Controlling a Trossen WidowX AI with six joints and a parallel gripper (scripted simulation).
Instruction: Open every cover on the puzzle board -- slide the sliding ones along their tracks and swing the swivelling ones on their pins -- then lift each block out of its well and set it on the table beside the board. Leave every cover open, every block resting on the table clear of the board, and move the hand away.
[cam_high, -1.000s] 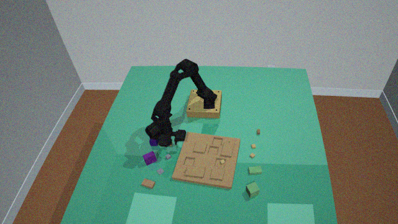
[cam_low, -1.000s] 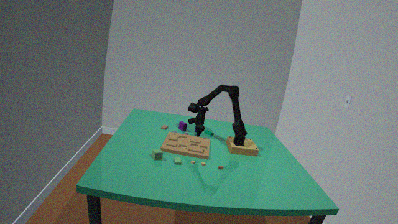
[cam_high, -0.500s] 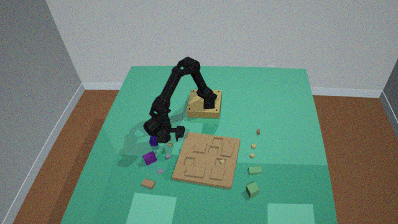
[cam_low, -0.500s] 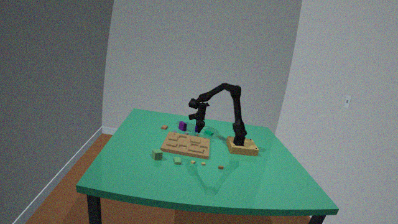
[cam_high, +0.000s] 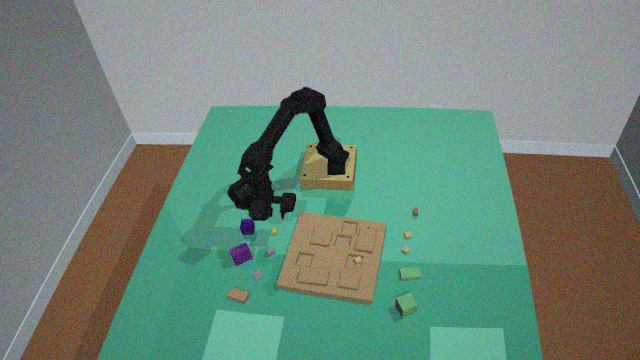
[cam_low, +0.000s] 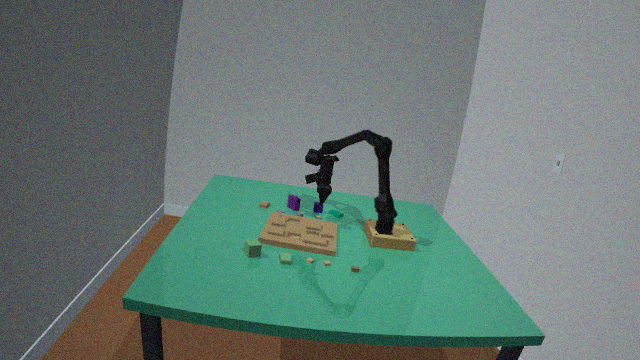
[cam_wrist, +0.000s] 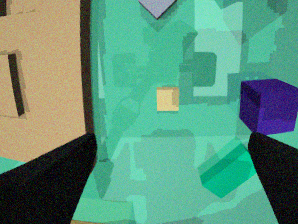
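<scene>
Right now my gripper tip is 220 mm to the right of the tan puzzle board, 120 mm short of it and 60 mm above it. The rest, counted from my gripper tip: teal block (100 mm behind, 70 mm below, 60 mm to the right); then orange block (250 mm ahead, 90 mm to the right, 70 mm below); then purple cube (90 mm to the right, 60 mm below, 10 mm behind).
</scene>
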